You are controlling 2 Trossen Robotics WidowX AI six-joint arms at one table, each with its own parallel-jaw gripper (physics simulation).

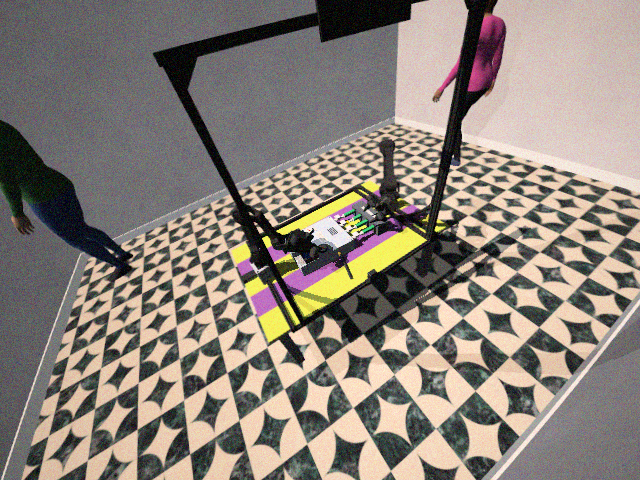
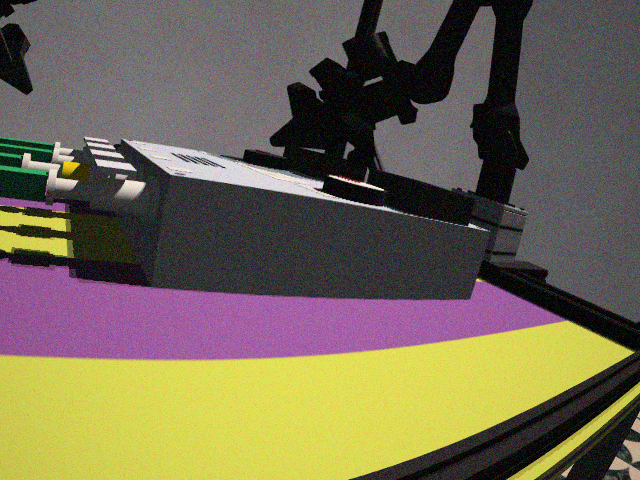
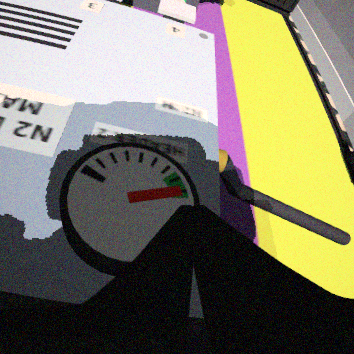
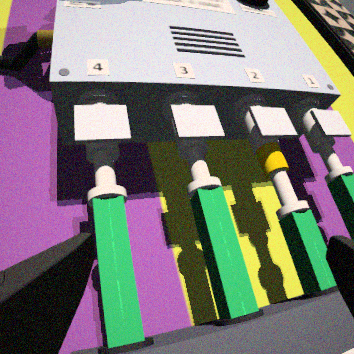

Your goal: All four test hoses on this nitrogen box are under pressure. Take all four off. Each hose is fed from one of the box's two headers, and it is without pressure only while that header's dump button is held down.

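Frame: origin at the left arm's base, x ahead, y left, z up, level; millimetres.
Seen in the pictures: left gripper, fingertip midpoint: (image 1: 321, 248) (image 2: 270, 142) (image 3: 190, 216); right gripper, fingertip midpoint: (image 1: 366, 217) (image 2: 19, 79) (image 4: 212, 246); left arm's base at its link origin: (image 1: 261, 263) (image 2: 491, 200).
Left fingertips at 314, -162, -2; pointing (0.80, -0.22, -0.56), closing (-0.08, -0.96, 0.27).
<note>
Pixels of each thing's top centre, then the offset from my left fingertips to it, as dx, dy, dz. "spot": a spot on its surface instead. Level surfaces: height alone.
- purple table at its surface level: dz -109
- yellow collar at a spot on its surface: (image 4: 275, 161) spot: +284, +103, -45
- Header 2 gauge at a spot on its surface: (image 3: 130, 201) spot: +11, +20, -13
- dark inlet hose at a spot on its surface: (image 3: 284, 212) spot: +49, -131, -98
- yellow fitting at a spot on its surface: (image 3: 222, 159) spot: +73, -55, -62
- second gauge at its top centre: (image 2: 356, 183) +42, +206, -15
The grey nitrogen box (image 1: 331, 231) (image 2: 309, 248) (image 3: 140, 70) (image 4: 140, 46) lies on the yellow and purple table (image 1: 370, 259). Four green hoses sit in ports 4 (image 4: 112, 260), 3 (image 4: 221, 246), 2 (image 4: 303, 242) and 1 (image 4: 345, 189); hose 2 has a yellow collar (image 4: 275, 161). My right gripper (image 1: 379, 216) (image 4: 212, 246) is open, one finger on each side of the hose row, touching none. My left gripper (image 1: 314, 248) (image 2: 339, 153) (image 3: 190, 216) is shut and empty, tip down on the box top just below the Header 2 gauge (image 3: 130, 201). The gauge's red needle points into the green mark. The gripper hides what is under it.
A dark inlet hose (image 3: 284, 212) with a yellow fitting (image 3: 222, 159) leaves the box's side. A second gauge (image 2: 353, 188) sits on the box top. Black gantry posts (image 1: 447, 157) (image 1: 218, 162) flank the table. A person in pink (image 1: 482, 57) walks behind; another figure (image 1: 96, 243) stands far left.
</note>
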